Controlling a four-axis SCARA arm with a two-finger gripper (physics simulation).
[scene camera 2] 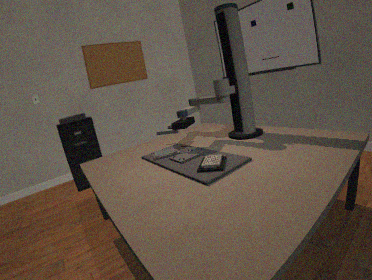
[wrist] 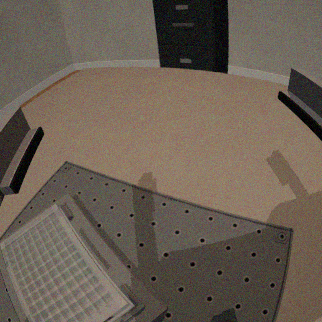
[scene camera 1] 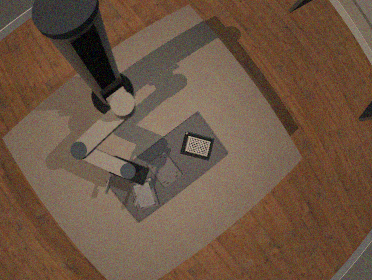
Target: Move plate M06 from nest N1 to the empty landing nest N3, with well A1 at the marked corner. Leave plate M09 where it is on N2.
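A pale clear plate, apparently M06 [scene camera 1: 145, 196] [scene camera 2: 162, 153] [wrist: 60, 270], sits on the nest at one end of the board; its label is not legible. My gripper [scene camera 1: 128, 184] [scene camera 2: 169, 130] [wrist: 162, 90] is open and empty, raised above the board's end. In the wrist view its fingers stand wide apart and the plate lies low on the left, not between them. The flat grey landing nest [scene camera 1: 168, 172] [scene camera 2: 184, 156] in the middle is empty. A white-welled plate in a black frame, apparently M09 [scene camera 1: 198, 146] [scene camera 2: 212, 161], sits at the other end.
The dark perforated board [scene camera 1: 139, 212] [scene camera 2: 235, 163] [wrist: 202, 240] lies on the tan table [scene camera 1: 240, 110] [scene camera 2: 200, 215] [wrist: 165, 115]. The arm's column [scene camera 1: 95, 52] [scene camera 2: 242, 75] stands behind it. A black cabinet [scene camera 2: 80, 147] [wrist: 192, 40] stands beyond the table. Arm shadows cross the board.
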